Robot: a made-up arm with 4 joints.
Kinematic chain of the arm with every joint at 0, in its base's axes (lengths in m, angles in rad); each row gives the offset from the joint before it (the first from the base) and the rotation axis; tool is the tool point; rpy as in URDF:
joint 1: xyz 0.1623 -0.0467 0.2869 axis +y
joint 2: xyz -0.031 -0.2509 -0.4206 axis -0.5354 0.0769 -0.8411
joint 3: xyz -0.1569 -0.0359 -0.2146 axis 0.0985 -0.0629 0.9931
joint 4: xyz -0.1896 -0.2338 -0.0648 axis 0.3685 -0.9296 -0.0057
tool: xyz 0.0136 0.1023 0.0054 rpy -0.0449 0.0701 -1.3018
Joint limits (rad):
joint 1: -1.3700..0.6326
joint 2: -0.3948..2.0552
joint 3: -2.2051..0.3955
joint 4: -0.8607..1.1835
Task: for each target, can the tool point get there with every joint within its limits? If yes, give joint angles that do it. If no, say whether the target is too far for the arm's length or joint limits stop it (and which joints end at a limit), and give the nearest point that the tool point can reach.
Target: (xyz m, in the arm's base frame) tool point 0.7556 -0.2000 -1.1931
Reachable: no: too far | nearest point 0.4866 -0.1869 -0.5222 | short by 0.723 m
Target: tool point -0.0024 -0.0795 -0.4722
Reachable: yes | joints -0.0398 1.3982 -1.2428 0.8139
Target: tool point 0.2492 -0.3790 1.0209
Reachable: no: joint limits stop it (at a limit: joint 1, joint 3, joint 4) | nearest point 0.9133 -0.2845 0.1136 | short by 1.128 m
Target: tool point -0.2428 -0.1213 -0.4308
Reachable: yes | joints 0.2728 1.6983 -1.2057 -0.2735
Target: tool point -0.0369 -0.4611 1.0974
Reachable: no: joint limits stop it (at a limit: joint 1, joint 3, joint 4) | nearest point -0.5398 -0.3078 0.1192 | short by 1.111 m
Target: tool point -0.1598 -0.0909 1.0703
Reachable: no: joint limits stop it (at a limit: joint 1, joint 3, joint 4) | nearest point -0.5307 -0.2061 0.1174 | short by 1.029 m
